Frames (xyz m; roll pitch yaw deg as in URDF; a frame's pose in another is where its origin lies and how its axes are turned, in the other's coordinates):
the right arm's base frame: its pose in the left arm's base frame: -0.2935 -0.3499 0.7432 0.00 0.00 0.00
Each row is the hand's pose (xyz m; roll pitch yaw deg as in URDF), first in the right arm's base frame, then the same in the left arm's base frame.
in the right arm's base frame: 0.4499 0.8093 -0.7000 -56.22 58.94 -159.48
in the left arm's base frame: 0.1564 0.4594 0.0432 -56.22 58.94 -159.48
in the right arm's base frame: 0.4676 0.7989 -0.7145 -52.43 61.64 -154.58
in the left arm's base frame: 0.1741 0.4490 0.0287 -52.43 61.64 -154.58
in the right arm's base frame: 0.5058 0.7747 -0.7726 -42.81 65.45 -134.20
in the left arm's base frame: 0.2123 0.4248 -0.0294 -42.81 65.45 -134.20
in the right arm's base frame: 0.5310 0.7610 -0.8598 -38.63 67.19 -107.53
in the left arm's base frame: 0.2375 0.4111 -0.1166 -38.63 67.19 -107.53
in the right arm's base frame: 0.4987 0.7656 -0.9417 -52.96 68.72 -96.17
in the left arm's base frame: 0.2052 0.4157 -0.1985 -52.96 68.72 -96.17
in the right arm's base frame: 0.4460 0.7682 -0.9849 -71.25 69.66 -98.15
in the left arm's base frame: 0.1525 0.4183 -0.2417 -71.25 69.66 -98.15
